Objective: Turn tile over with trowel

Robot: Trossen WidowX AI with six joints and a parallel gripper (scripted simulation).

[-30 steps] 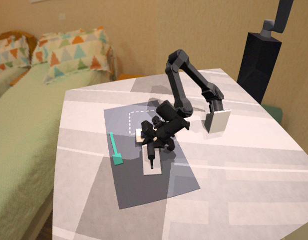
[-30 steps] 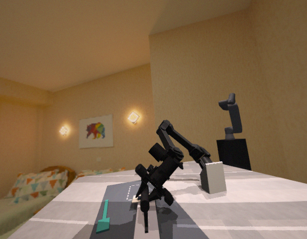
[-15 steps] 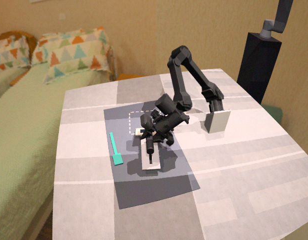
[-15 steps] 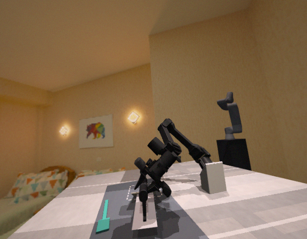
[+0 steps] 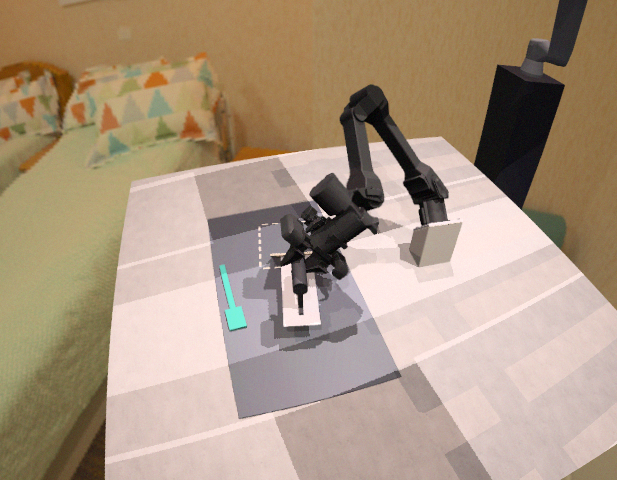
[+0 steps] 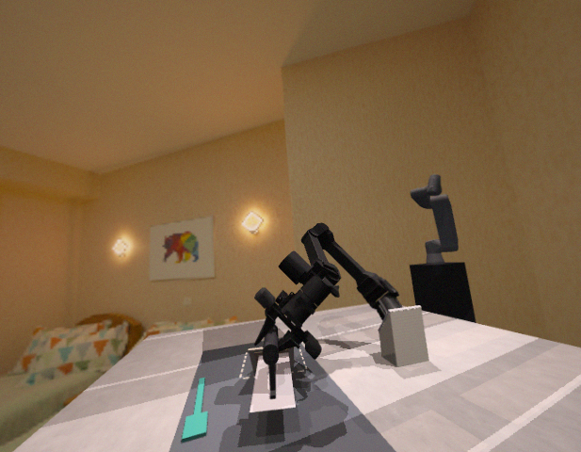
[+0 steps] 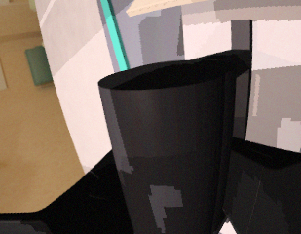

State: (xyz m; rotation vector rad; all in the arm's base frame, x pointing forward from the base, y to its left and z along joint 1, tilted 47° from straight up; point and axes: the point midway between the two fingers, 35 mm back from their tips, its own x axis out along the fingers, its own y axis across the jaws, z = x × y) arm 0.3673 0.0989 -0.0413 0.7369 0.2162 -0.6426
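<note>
The tile lies 30 mm behind my gripper tip, 100 mm to the right of it and 60 mm below it. Round my gripper tip: white-bladed tool 30 mm behind, 10 mm below; teal trowel 140 mm ahead, 10 mm to the right, 100 mm below; grey mat 50 mm to the right, 130 mm below.
</note>
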